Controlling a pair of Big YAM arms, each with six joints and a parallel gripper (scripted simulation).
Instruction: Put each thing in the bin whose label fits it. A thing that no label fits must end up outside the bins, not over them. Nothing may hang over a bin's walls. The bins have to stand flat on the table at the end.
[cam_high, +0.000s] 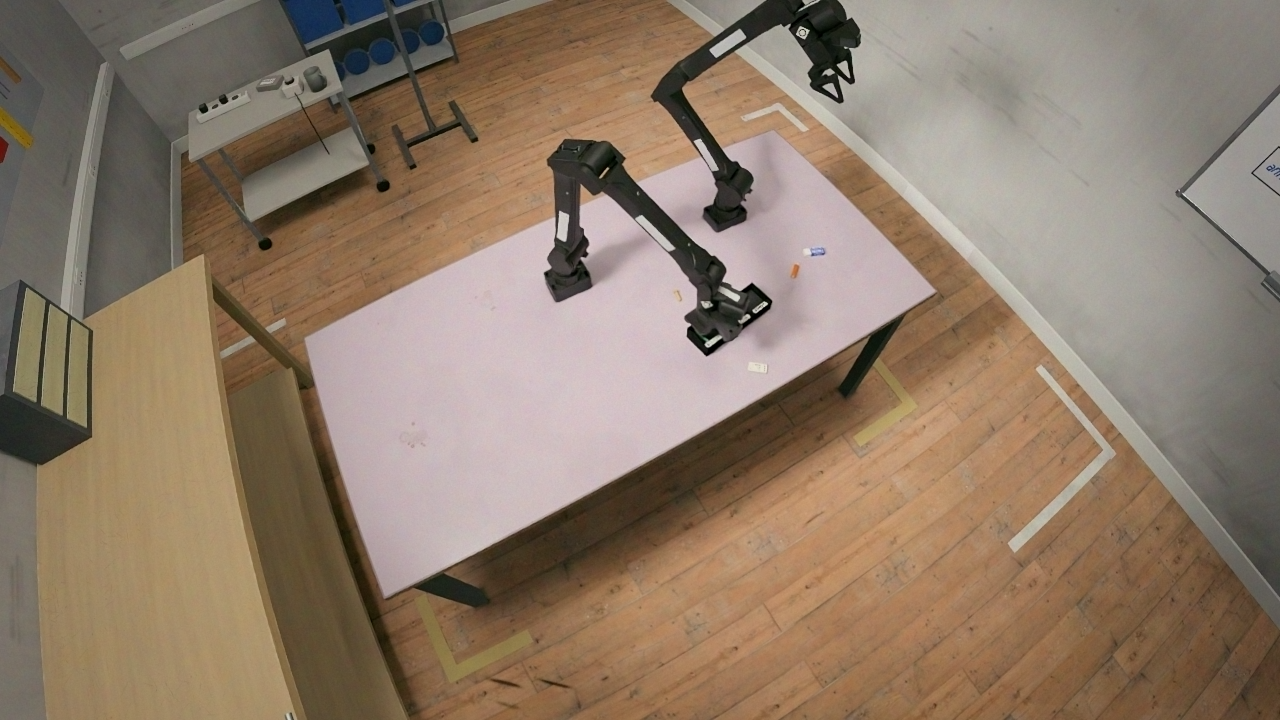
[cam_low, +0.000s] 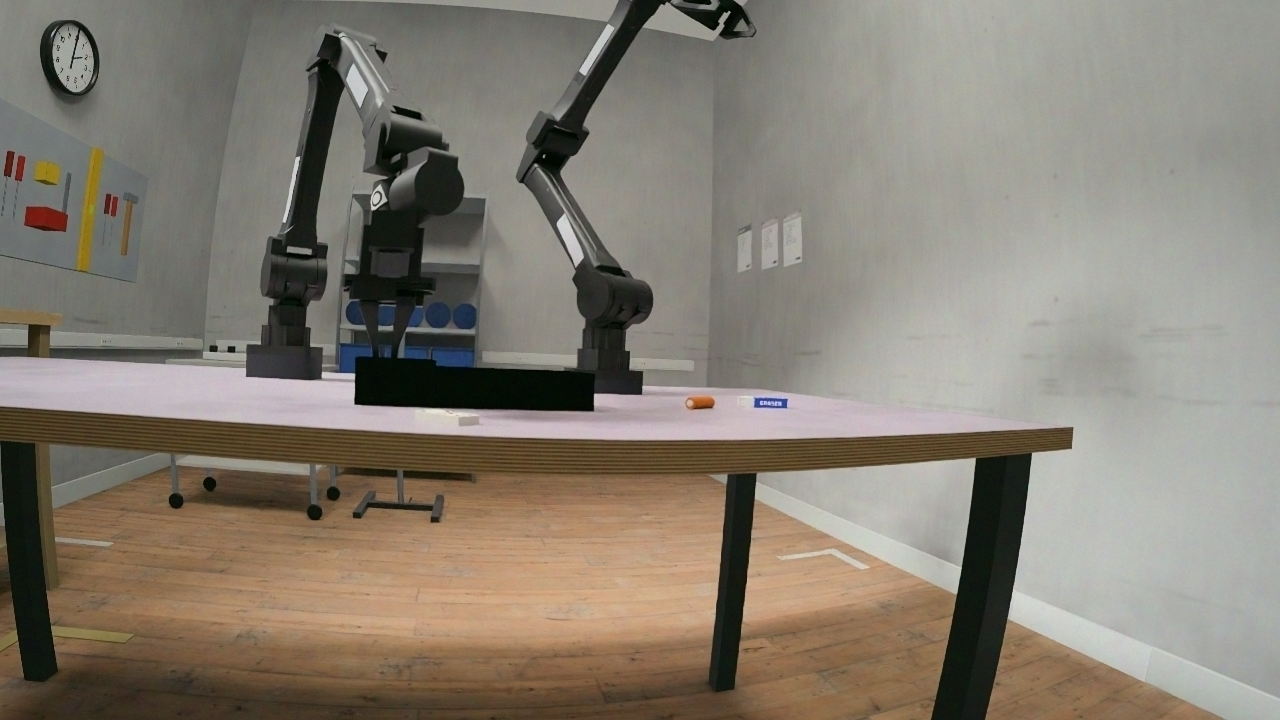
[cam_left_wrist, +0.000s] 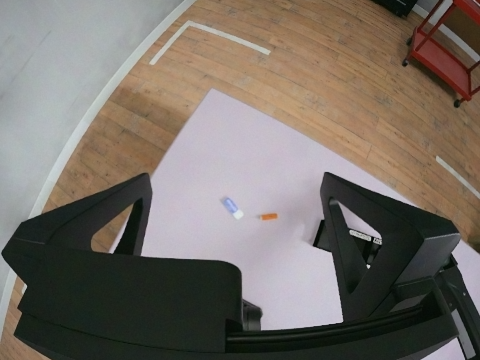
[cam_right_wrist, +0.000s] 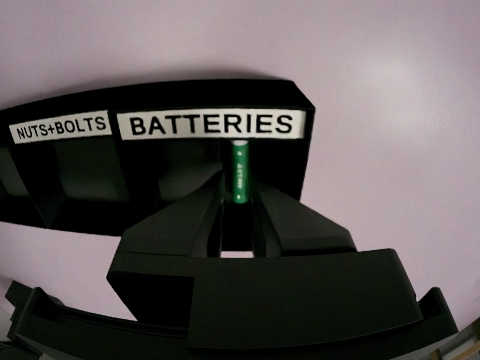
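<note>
Now: right hand 37 cm to the right of the orange battery, 7 cm past it and 3 cm above it. The rest, counted from my right hand: eraser (46 cm to the left, 10 cm behind, 3 cm below); then white die (15 cm ahead, 8 cm to the left, 3 cm below); then brass bolt (16 cm behind, 3 cm below, 1 cm to the left).
</note>
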